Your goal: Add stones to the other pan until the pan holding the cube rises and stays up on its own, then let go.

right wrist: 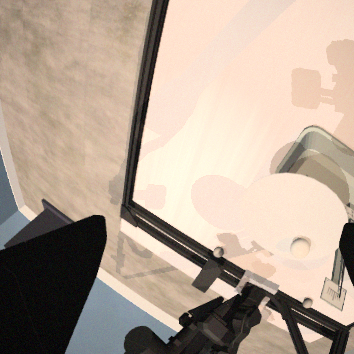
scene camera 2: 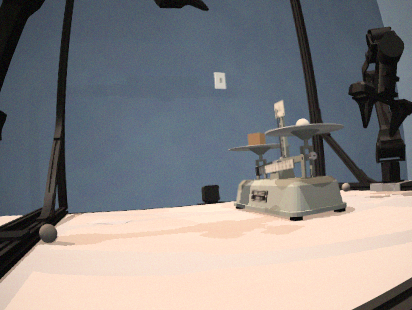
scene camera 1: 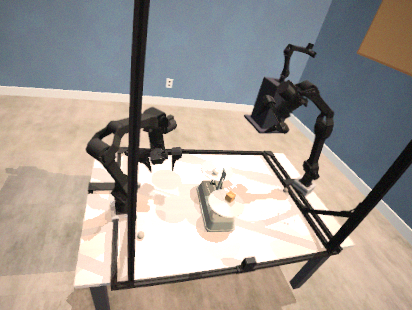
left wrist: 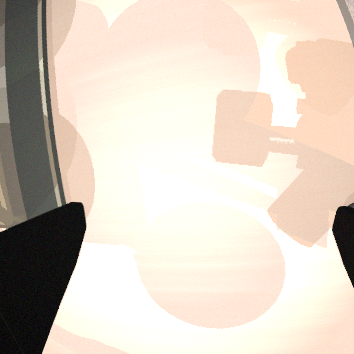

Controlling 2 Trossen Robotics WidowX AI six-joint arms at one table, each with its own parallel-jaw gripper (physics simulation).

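Where they show: left gripper, fingertip midpoint: (right wrist: pixel 230 295) (scene camera 2: pixel 378 132) (scene camera 1: pixel 162 171) (left wrist: pixel 215 218); right gripper, fingertip midpoint: (right wrist: pixel 230 233) (scene camera 1: pixel 260 124); left arm's base, origin of the base link: (right wrist: pixel 253 291) (scene camera 2: pixel 391 182) (scene camera 1: pixel 123 208); right arm's base, origin of the base link: (scene camera 1: pixel 305 182).
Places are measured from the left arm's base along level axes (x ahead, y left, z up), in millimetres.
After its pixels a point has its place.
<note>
A pale green balance scale (scene camera 1: pixel 220 223) {x 371, y -180, z 29 mm} (scene camera 2: pixel 292 196) {x 482, y 52, z 19 mm} (left wrist: pixel 27 100) {x 347, y -46, z 12 mm} stands on the table. An orange cube (scene camera 1: pixel 230 196) {x 399, y -144, z 151 mm} (scene camera 2: pixel 256 138) {x 417, y -122, z 140 mm} rests on one pan (scene camera 1: pixel 216 204) {x 340, y -151, z 123 mm}. A white stone (scene camera 1: pixel 215 171) {x 393, y 3, z 158 mm} (scene camera 2: pixel 302 122) {x 408, y 19, z 153 mm} (right wrist: pixel 300 247) {x 409, y 12, z 157 mm} lies on the other pan (scene camera 2: pixel 325 128) {x 404, y 74, z 133 mm} (right wrist: pixel 280 207) {x 436, y 60, z 134 mm}. In scene camera 2 the cube's pan sits lower. Loose stones (scene camera 1: pixel 140 235) {x 47, y -150, z 3 mm} (scene camera 1: pixel 285 189) {x 853, y -31, z 2 mm} (scene camera 2: pixel 48 233) {x 859, y -15, z -6 mm} (scene camera 2: pixel 346 186) {x 59, y -133, z -4 mm} (right wrist: pixel 218 251) {x 93, y 133, z -1 mm} (right wrist: pixel 307 302) {x 61, y -139, z -1 mm} lie near the table edges. My left gripper (scene camera 1: pixel 161 168) {x 167, y 58, z 135 mm} (scene camera 2: pixel 381 130) {x 167, y 58, z 135 mm} (left wrist: pixel 215 218) {x 167, y 58, z 135 mm} is open and empty, above the table beside the scale. My right gripper (scene camera 1: pixel 276 115) (right wrist: pixel 230 233) {x 612, y 85, z 352 mm} is open and empty, high up.
A black frame (scene camera 1: pixel 187 278) {x 180, y -345, z -23 mm} (right wrist: pixel 145 100) {x 411, y 373, z -13 mm} runs around the tabletop, with upright posts (scene camera 1: pixel 137 100) {x -9, y -318, z 633 mm} (scene camera 2: pixel 62 100) {x 840, y -385, z 285 mm}. A small black box (scene camera 1: pixel 248 263) {x 401, y -374, z 30 mm} (scene camera 2: pixel 210 193) {x 423, y -352, z 10 mm} sits at its front edge in scene camera 1. A black stand (scene camera 1: pixel 262 112) with another arm stands behind the table.
</note>
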